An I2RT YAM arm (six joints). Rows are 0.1 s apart.
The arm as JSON. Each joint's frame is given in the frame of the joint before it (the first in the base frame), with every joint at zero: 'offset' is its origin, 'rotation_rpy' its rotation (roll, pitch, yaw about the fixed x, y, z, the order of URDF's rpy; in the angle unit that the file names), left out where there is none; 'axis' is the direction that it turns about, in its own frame. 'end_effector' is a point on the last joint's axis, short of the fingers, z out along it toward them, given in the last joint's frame.
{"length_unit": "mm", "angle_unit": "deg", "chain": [
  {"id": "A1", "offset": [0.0, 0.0, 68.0], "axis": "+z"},
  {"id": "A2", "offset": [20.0, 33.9, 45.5], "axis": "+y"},
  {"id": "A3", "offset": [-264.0, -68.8, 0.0], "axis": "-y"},
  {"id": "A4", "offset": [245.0, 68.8, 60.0], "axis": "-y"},
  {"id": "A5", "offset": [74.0, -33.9, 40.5], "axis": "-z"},
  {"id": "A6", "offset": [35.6, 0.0, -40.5], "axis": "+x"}
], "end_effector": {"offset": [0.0, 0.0, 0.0], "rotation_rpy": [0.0, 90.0, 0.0]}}
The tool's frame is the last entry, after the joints.
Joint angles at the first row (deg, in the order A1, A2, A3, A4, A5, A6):
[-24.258, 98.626, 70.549, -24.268, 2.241, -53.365]
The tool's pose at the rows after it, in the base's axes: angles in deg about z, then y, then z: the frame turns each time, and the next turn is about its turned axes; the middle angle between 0 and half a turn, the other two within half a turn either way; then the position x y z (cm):
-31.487, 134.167, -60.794, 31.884, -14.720, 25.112
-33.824, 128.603, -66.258, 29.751, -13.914, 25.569
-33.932, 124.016, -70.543, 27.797, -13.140, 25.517
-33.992, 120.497, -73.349, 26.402, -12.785, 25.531
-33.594, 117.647, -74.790, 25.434, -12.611, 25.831
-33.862, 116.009, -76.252, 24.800, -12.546, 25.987
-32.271, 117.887, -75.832, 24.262, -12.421, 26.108
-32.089, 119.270, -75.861, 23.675, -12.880, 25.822
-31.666, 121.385, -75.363, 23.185, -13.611, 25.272
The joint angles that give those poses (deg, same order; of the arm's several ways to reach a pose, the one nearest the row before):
[-24.257, 91.231, 66.096, -19.261, 5.179, -55.743]
[-24.258, 84.923, 59.266, -13.337, 7.462, -60.256]
[-24.389, 79.377, 52.767, -7.777, 7.898, -65.170]
[-24.891, 75.509, 48.498, -3.804, 7.834, -68.701]
[-25.475, 72.655, 46.054, -1.284, 7.187, -71.003]
[-25.923, 70.898, 44.594, 0.077, 7.130, -72.753]
[-26.438, 69.699, 44.825, -3.137, 5.154, -73.096]
[-28.087, 69.254, 44.405, -4.481, 3.490, -73.902]
[-30.256, 69.680, 44.193, -5.906, 1.204, -74.629]

